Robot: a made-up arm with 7 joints. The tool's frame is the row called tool.
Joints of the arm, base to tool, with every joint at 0 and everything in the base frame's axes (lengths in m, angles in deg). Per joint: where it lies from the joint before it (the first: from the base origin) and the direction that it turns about. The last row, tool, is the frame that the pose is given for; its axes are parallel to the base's.
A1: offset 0.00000 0.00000 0.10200 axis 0 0 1
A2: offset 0.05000 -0.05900 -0.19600 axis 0 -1 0
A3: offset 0.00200 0.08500 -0.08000 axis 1 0 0
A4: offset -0.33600 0.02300 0.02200 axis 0 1 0
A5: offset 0.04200 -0.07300 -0.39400 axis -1 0 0
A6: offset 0.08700 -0.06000 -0.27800 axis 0 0 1
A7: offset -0.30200 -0.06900 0.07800 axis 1 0 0
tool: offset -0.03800 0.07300 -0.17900
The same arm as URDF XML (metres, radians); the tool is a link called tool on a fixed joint. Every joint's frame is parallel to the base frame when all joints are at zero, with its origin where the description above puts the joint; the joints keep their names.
<robot name="arm">
<joint name="tool_joint" type="fixed"><parent link="link7"/><child link="tool"/><origin xyz="-0.038 0.073 -0.179" rpy="0 0 0"/></joint>
<joint name="A7" type="continuous"><parent link="link6"/><child link="link7"/><origin xyz="-0.302 -0.069 0.078" rpy="0 0 0"/><axis xyz="1 0 0"/></joint>
<joint name="A6" type="continuous"><parent link="link5"/><child link="link6"/><origin xyz="0.087 -0.06 -0.278" rpy="0 0 0"/><axis xyz="0 0 1"/></joint>
<joint name="A5" type="continuous"><parent link="link4"/><child link="link5"/><origin xyz="0.042 -0.073 -0.394" rpy="0 0 0"/><axis xyz="-1 0 0"/></joint>
<joint name="A4" type="continuous"><parent link="link3"/><child link="link4"/><origin xyz="-0.336 0.023 0.022" rpy="0 0 0"/><axis xyz="0 1 0"/></joint>
<joint name="A3" type="continuous"><parent link="link2"/><child link="link3"/><origin xyz="0.002 0.085 -0.08" rpy="0 0 0"/><axis xyz="1 0 0"/></joint>
<joint name="A2" type="continuous"><parent link="link1"/><child link="link2"/><origin xyz="0.05 -0.059 -0.196" rpy="0 0 0"/><axis xyz="0 -1 0"/></joint>
<joint name="A1" type="continuous"><parent link="base"/><child link="link1"/><origin xyz="0 0 0.102" rpy="0 0 0"/><axis xyz="0 0 1"/></joint>
<link name="base"/>
<link name="link1"/>
<link name="link2"/>
<link name="link3"/>
<link name="link4"/>
<link name="link5"/>
<link name="link6"/>
<link name="link7"/>
<link name="tool"/>
</robot>

